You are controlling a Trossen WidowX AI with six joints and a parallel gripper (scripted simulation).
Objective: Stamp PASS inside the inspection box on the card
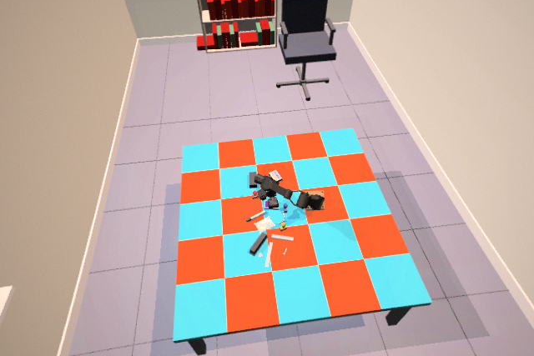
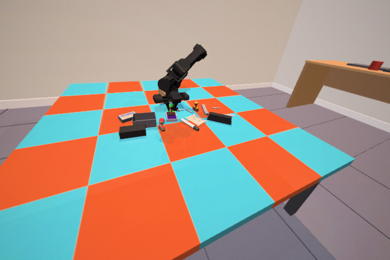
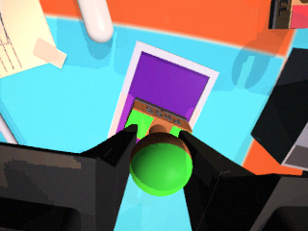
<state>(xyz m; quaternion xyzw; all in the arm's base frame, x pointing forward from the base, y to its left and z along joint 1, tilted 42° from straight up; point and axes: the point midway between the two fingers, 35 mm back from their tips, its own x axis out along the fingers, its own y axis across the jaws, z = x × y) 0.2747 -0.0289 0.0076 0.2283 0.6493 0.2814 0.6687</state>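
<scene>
The green stamp lies right at my gripper tip. From my gripper tip the other things lie so: purple ink pad: 40 mm below; then blue stamp: 80 mm behind, 40 mm to the left, 20 mm below; then red-knob stamp: 100 mm ahead, 70 mm to the right, 20 mm below.
</scene>
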